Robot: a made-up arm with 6 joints. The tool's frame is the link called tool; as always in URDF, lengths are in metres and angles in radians. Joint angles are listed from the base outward. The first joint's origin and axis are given. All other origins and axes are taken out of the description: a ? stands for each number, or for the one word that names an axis. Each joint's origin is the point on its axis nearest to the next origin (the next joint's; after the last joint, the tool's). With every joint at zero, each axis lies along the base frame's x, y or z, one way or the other. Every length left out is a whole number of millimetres.
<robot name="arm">
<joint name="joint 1" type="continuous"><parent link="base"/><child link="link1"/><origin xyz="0 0 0.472"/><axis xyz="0 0 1"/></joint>
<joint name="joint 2" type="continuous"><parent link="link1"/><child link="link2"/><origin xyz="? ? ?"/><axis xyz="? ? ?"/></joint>
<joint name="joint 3" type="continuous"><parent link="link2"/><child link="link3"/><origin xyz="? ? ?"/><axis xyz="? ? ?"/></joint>
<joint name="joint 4" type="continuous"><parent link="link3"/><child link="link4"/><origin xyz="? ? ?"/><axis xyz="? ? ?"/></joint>
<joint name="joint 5" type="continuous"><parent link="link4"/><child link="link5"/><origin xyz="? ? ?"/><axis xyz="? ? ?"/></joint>
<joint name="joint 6" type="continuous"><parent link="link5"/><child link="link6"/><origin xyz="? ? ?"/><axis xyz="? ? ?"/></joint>
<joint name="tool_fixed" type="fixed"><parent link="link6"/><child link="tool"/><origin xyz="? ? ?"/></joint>
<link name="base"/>
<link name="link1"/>
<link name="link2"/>
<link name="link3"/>
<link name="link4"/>
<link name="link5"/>
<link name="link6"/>
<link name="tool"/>
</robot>
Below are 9 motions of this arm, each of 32 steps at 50 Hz.
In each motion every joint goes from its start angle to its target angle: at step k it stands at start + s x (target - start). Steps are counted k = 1, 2, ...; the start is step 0. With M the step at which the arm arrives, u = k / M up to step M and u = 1 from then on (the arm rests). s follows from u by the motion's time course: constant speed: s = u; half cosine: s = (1 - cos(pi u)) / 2; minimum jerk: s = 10 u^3 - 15 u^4 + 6 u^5.
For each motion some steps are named. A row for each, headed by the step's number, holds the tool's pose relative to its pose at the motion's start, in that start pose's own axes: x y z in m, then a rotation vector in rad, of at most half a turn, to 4 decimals.
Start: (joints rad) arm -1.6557 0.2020 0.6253 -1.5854 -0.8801 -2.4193
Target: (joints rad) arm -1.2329 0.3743 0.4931 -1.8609 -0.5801 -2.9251
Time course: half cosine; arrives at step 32
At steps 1, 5, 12, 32:
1: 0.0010 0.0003 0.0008 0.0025 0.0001 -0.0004
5: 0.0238 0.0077 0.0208 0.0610 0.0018 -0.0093
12: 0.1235 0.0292 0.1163 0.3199 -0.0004 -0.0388
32: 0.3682 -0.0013 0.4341 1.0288 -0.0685 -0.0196

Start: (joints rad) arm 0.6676 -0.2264 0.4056 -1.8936 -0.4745 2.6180
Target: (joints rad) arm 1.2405 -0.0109 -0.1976 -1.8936 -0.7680 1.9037
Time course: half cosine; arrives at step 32
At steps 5, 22, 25, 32:
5: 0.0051 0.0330 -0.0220 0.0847 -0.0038 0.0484
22: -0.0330 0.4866 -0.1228 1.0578 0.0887 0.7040
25: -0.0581 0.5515 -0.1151 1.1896 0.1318 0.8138
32: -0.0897 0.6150 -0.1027 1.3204 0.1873 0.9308

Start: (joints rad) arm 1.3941 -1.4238 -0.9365 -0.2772 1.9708 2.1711
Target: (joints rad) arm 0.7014 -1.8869 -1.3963 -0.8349 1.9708 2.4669
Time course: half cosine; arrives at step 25
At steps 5, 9, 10, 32:
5: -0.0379 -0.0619 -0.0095 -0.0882 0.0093 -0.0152
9: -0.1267 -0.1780 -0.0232 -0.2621 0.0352 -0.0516
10: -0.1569 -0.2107 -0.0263 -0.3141 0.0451 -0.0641
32: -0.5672 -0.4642 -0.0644 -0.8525 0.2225 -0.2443

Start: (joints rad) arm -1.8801 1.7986 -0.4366 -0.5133 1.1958 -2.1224
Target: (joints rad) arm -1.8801 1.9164 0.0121 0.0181 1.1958 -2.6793
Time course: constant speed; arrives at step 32
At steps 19, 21, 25, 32:
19: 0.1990 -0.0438 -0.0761 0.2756 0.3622 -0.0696
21: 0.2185 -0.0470 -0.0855 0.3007 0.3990 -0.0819
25: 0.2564 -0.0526 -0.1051 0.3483 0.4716 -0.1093
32: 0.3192 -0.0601 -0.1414 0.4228 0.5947 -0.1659

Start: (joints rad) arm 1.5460 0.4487 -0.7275 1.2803 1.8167 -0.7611
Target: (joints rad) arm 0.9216 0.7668 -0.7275 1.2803 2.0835 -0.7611
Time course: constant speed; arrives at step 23
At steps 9, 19, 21, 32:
9: -0.2511 -0.0683 -0.0120 0.0237 -0.1659 -0.1858
19: -0.5502 -0.0639 -0.0563 0.0204 -0.3812 -0.3821
21: -0.6097 -0.0528 -0.0700 0.0155 -0.4276 -0.4198
32: -0.6683 -0.0383 -0.0854 0.0091 -0.4750 -0.4570

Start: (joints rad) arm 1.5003 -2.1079 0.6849 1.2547 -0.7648 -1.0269
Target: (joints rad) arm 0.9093 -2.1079 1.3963 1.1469 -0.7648 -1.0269
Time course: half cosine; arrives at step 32
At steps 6, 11, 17, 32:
6: -0.0707 0.0461 0.0412 0.0243 -0.0628 0.0366
11: -0.2353 0.1344 0.1151 0.0809 -0.1914 0.1227
17: -0.5235 0.2386 0.1909 0.1822 -0.3776 0.2797
32: -1.0049 0.2978 0.2072 0.3699 -0.6214 0.5737

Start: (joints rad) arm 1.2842 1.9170 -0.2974 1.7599 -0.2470 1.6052
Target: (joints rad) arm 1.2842 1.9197 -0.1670 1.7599 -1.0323 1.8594
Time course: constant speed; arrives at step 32
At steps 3, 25, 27, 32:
3: -0.0010 0.0021 -0.0079 -0.0205 0.0078 0.0763
25: -0.0108 0.0180 -0.0652 -0.1394 -0.0002 0.6379
27: -0.0119 0.0195 -0.0704 -0.1470 -0.0069 0.6887
32: -0.0150 0.0232 -0.0832 -0.1630 -0.0279 0.8151

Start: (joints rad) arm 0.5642 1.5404 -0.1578 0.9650 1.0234 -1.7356
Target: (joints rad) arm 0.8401 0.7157 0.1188 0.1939 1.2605 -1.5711
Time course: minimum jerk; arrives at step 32
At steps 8, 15, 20, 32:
8: -0.0170 0.1305 0.0039 -0.0703 -0.0758 0.1046
15: -0.1140 0.5481 -0.0658 -0.2675 -0.2869 0.4956
20: -0.2477 0.8603 -0.2094 -0.3793 -0.4203 0.8714
32: -0.4239 1.1059 -0.4039 -0.4234 -0.5110 1.2666

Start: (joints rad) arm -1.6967 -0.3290 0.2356 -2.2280 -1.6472 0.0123
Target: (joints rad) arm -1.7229 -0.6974 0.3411 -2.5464 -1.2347 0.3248
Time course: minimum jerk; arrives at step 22
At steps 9, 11, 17, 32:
9: 0.1054 0.1073 -0.1298 -0.2291 -0.0459 0.0971
11: 0.1555 0.1555 -0.2035 -0.3342 -0.0675 0.1499
17: 0.2715 0.2568 -0.4123 -0.5669 -0.1187 0.2919
32: 0.2920 0.2729 -0.4562 -0.6064 -0.1281 0.3203

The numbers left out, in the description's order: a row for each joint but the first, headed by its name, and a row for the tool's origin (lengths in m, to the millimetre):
joint 2: xyz 0 0 0, axis 0 1 0
joint 3: xyz 0 0 1.214, axis 0 -1 0
joint 4: xyz 0.672 0 0, axis -1 0 0
joint 5: xyz 0 -0.137 0, axis 0 -1 0
joint 6: xyz 0 0 0, axis -1 0 0
tool: xyz 0 0 0

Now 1 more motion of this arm.
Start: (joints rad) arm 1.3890 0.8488 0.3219 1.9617 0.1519 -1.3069
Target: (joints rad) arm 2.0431 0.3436 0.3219 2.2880 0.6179 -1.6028
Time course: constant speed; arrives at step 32
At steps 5, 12, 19, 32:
5: -0.0962 0.0998 0.1565 -0.0713 -0.1152 0.0987
12: -0.2635 0.2406 0.3394 -0.1724 -0.2625 0.2418
19: -0.4627 0.3724 0.4759 -0.2758 -0.3940 0.3864
32: -0.8847 0.5586 0.6015 -0.4743 -0.5984 0.6450

